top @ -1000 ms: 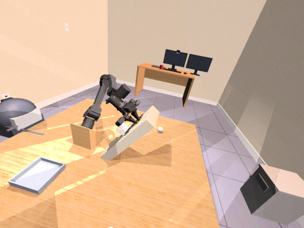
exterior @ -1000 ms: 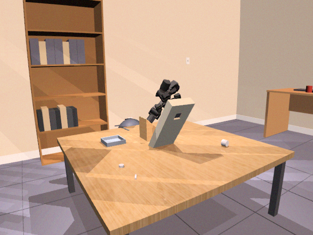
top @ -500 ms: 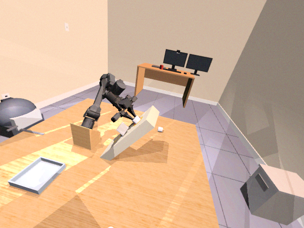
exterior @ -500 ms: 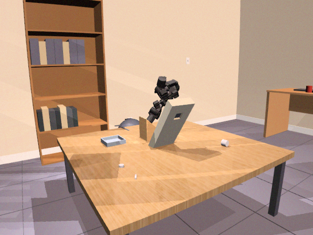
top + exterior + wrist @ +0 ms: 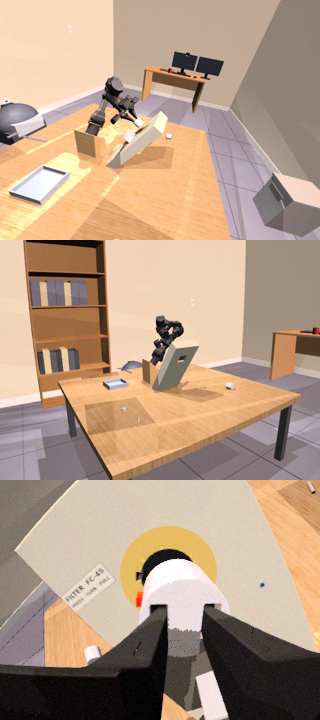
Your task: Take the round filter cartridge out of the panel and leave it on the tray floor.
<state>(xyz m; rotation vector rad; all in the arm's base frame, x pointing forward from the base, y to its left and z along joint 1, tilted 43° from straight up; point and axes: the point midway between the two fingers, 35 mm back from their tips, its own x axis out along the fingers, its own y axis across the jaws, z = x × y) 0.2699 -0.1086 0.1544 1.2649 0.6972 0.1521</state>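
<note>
Now: gripper tip 320 mm past the grey tray, 310 mm to the left of it and 300 mm above it. Also, from my gripper tip: small peg (290 mm ahead, 360 mm to the right, 310 mm below); round white filter cartridge (10 mm ahead, 10 mm below).
</note>
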